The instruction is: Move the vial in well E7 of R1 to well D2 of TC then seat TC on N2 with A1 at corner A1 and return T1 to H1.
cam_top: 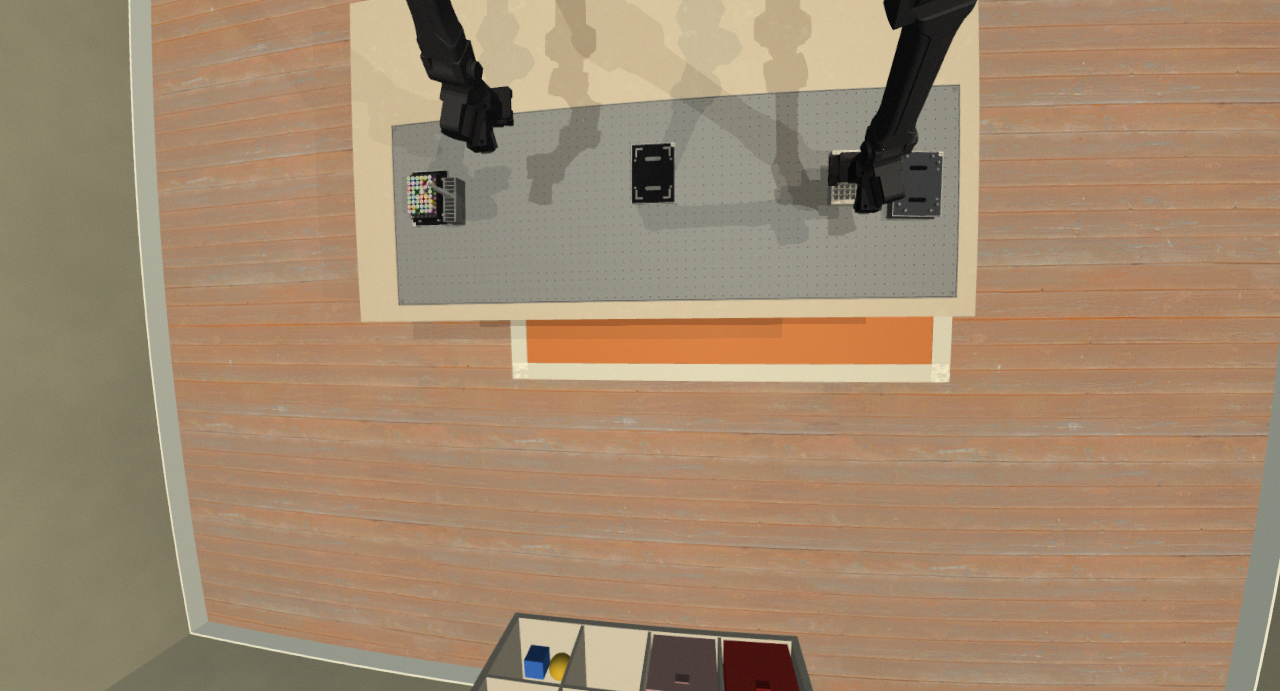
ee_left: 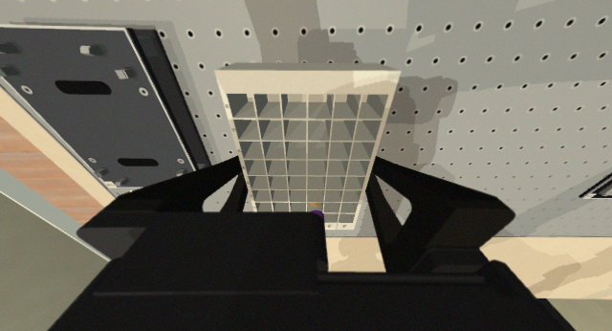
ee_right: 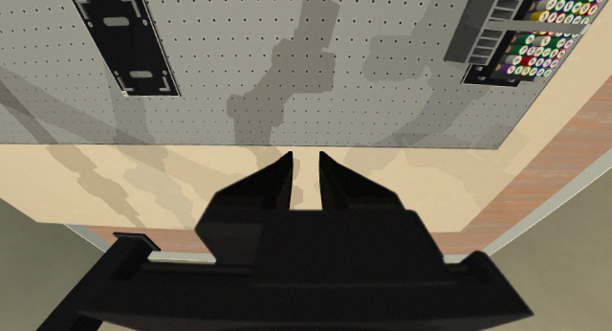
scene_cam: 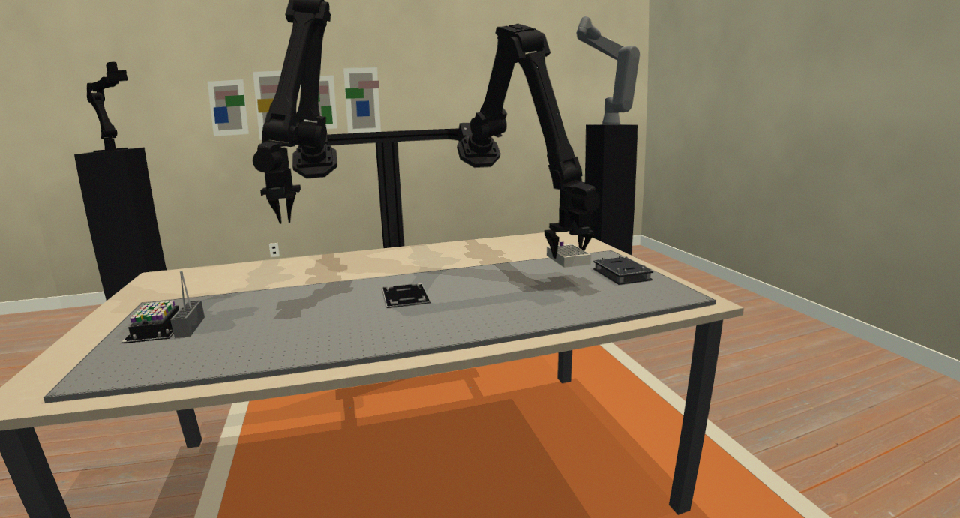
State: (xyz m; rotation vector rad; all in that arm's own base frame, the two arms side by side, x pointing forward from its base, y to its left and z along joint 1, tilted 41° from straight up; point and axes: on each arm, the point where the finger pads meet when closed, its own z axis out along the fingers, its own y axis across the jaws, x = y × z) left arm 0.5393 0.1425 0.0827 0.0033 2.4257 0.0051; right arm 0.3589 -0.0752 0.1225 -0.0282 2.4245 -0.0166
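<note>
Now: left hand 190 mm to the right of the black raised nest N2 and 60 mm above it. Also, from my left hand: grey holder H1: 1070 mm to the right, 70 mm below, 20 mm ahead; then white tube carrier TC: right at my left hand.
</note>
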